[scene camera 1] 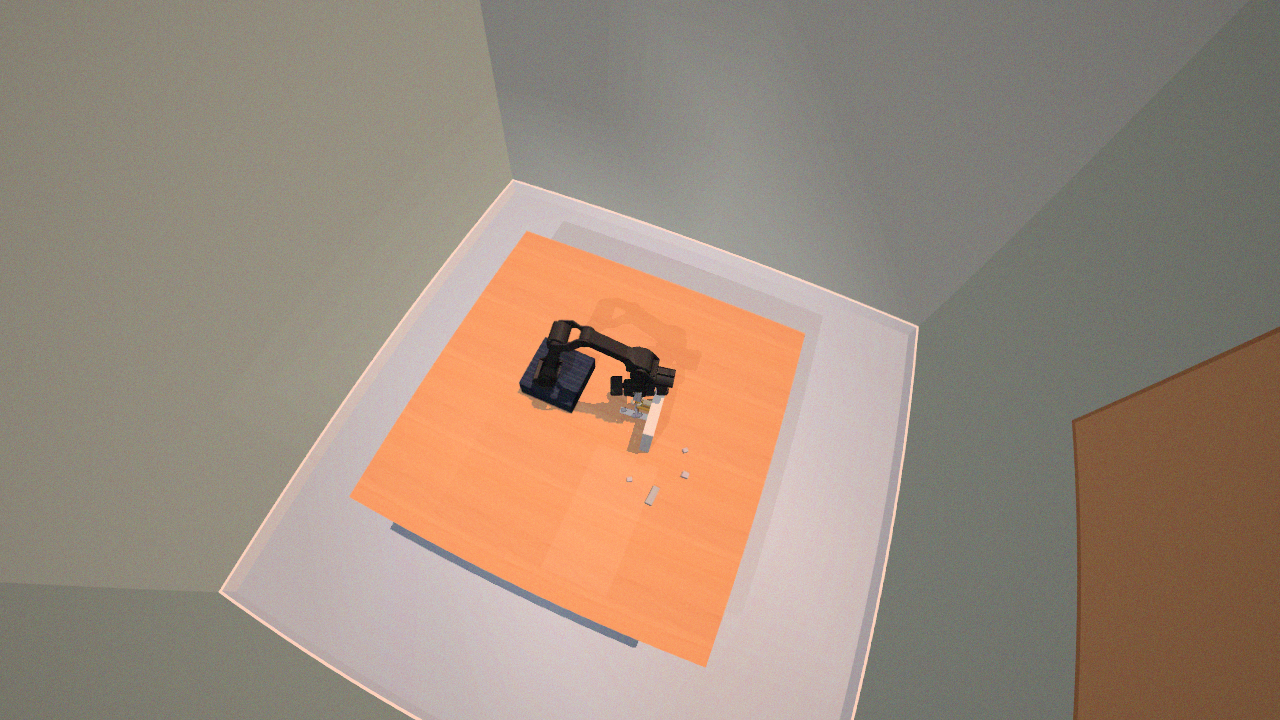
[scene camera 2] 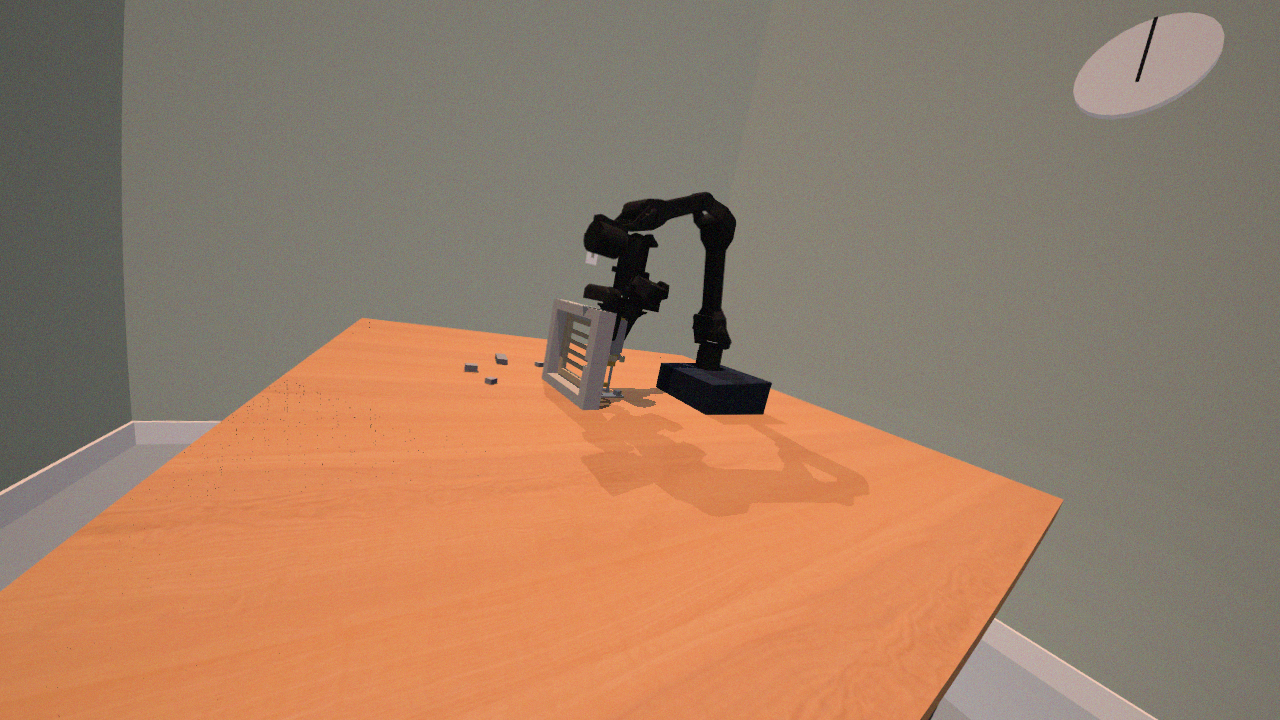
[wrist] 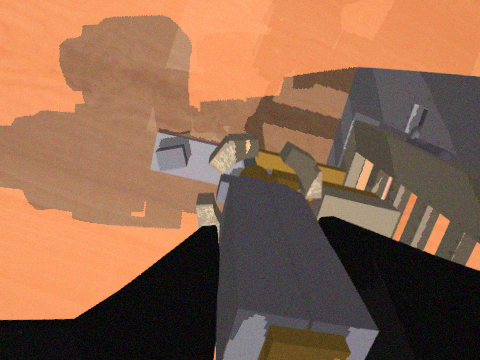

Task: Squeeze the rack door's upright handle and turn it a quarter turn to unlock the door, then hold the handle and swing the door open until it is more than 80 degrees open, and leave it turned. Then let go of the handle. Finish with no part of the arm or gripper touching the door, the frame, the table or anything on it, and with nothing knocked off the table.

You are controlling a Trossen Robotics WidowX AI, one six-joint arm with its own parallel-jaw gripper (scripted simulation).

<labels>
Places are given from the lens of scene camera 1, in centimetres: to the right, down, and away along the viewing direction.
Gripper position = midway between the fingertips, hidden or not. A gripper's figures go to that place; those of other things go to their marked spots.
my gripper (scene camera 1: 637, 395): -1, 12, 157
slatted rack (scene camera 1: 651, 419): 4, 19, 147
</labels>
